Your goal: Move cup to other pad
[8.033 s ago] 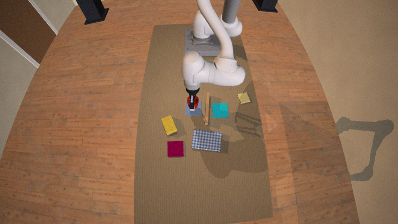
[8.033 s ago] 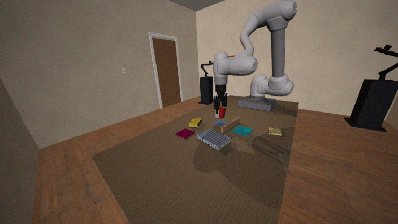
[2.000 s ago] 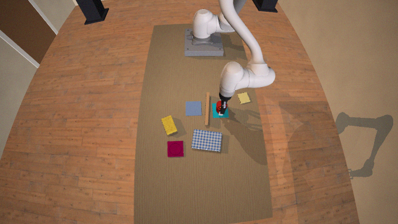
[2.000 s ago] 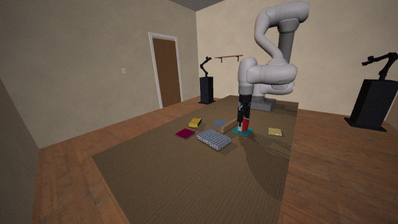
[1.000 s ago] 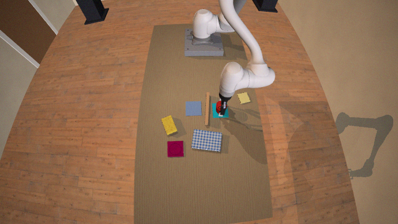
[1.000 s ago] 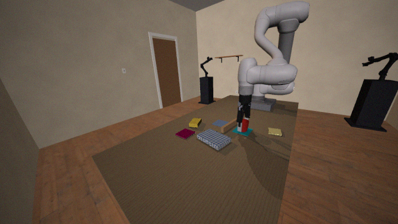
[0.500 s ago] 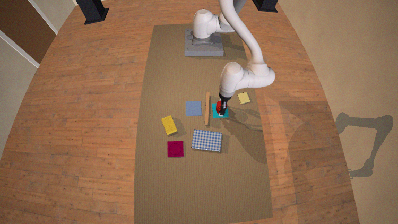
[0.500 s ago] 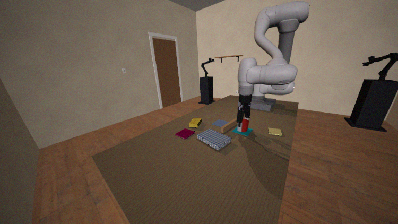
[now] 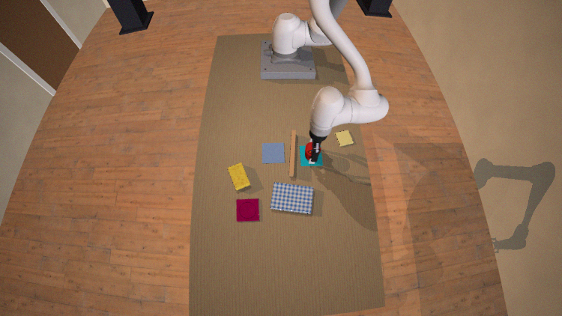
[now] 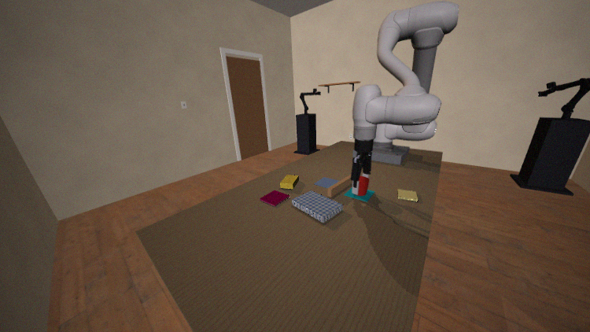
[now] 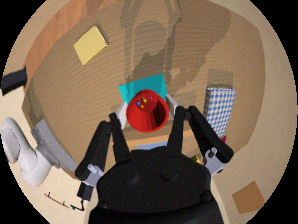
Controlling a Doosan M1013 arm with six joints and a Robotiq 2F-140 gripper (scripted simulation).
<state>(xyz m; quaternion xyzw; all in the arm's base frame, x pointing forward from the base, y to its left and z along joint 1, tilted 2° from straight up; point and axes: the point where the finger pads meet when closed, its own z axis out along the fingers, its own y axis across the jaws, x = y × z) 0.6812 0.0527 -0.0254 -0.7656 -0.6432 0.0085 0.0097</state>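
Right now my hand is 2 cm above the red cup. The rest, counted from my hand: teal pad (5 cm below); flat yellow square (8 cm behind, 19 cm to the left, 4 cm below); wooden rail (2 cm behind, 9 cm to the right, 3 cm below).
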